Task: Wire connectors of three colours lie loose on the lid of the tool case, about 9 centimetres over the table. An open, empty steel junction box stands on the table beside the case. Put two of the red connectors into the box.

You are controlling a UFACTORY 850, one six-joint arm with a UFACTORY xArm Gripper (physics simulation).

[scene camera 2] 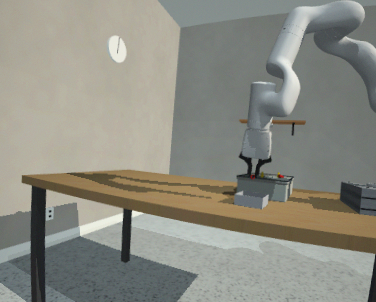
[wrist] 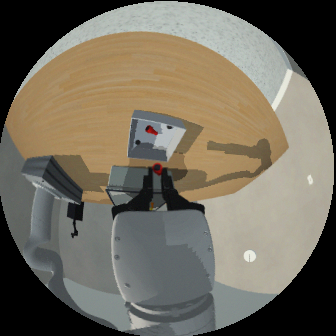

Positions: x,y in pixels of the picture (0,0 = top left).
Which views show my gripper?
Scene camera 2 and the wrist view: all of them.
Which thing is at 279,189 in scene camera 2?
A tool case.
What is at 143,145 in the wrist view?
A steel junction box.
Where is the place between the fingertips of my gripper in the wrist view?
At 156,173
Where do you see a tool case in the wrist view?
124,183
